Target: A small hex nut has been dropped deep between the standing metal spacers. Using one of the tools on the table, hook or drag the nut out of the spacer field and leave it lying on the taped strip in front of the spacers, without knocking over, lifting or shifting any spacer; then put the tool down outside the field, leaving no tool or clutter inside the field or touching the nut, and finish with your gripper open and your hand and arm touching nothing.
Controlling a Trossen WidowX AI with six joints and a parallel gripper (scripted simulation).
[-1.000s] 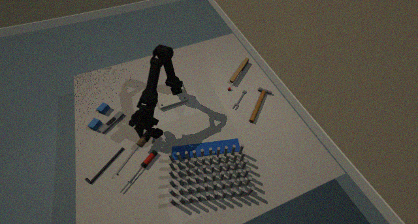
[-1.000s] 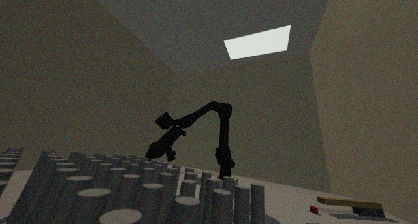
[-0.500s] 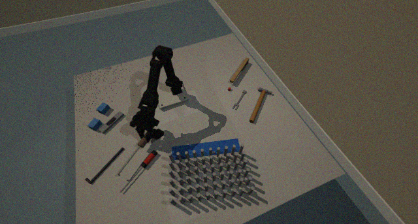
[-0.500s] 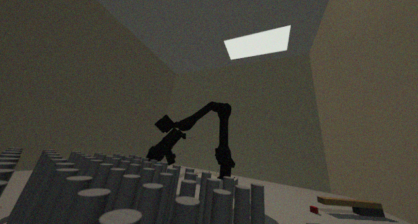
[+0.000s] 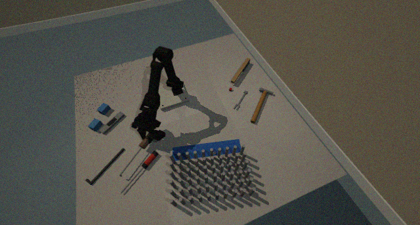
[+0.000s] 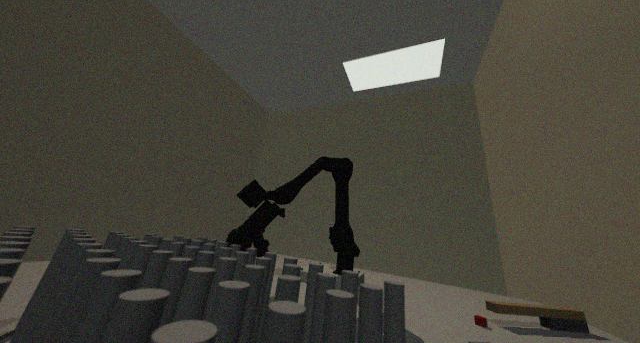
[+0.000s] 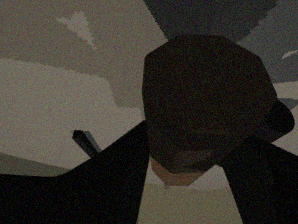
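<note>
My gripper tip is 80 mm to the left of the hook tool and 60 mm short of it. The rest, counted from my gripper tip: red cube (610 mm to the left, 160 mm behind, 30 mm below); then grey bar (230 mm behind, 170 mm to the right, 20 mm below); then blue taped strip (300 mm to the left, 170 mm ahead, 40 mm below).
</note>
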